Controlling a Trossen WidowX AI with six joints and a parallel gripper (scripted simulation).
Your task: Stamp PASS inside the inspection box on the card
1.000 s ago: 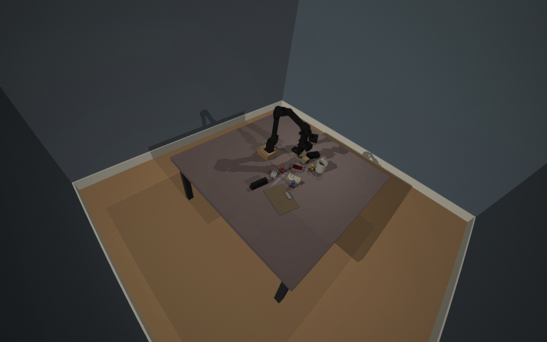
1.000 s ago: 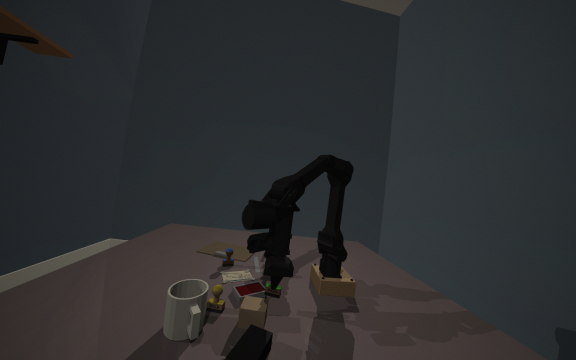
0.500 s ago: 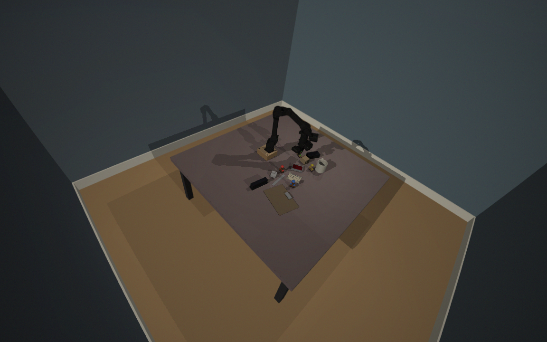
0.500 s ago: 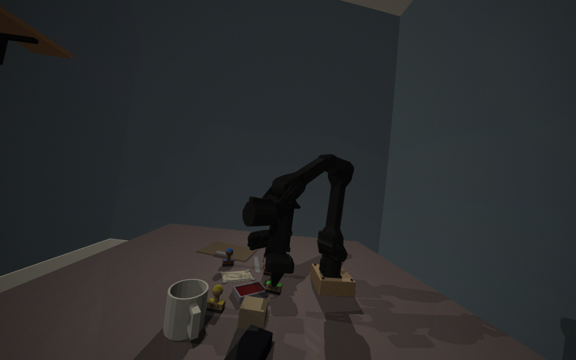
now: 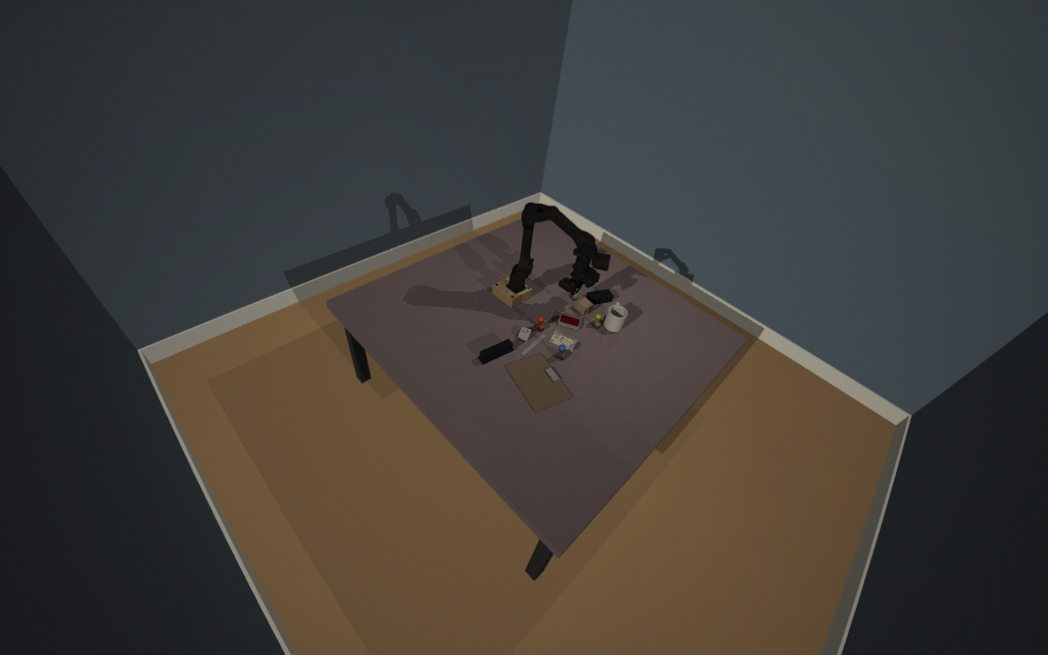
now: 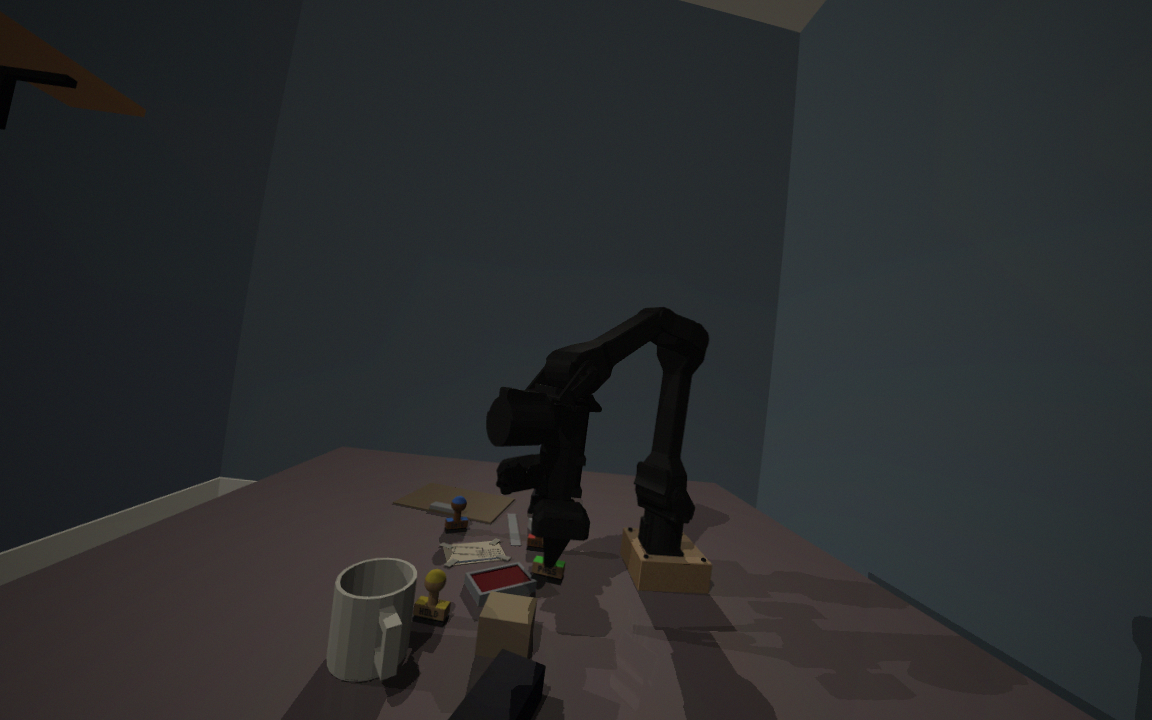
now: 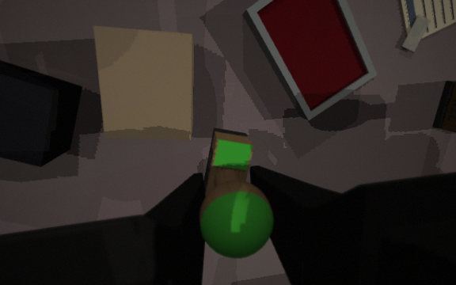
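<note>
My gripper tip is 6 cm short of the dark red ink pad, 7 cm to the left of it and 8 cm above it. Round my gripper tip: tan box (4 cm ahead, 4 cm to the left, 6 cm below); then green-knobbed PASS stamp (right at my gripper tip); then yellow-knobbed stamp (14 cm ahead, 1 cm to the left, 6 cm below).
</note>
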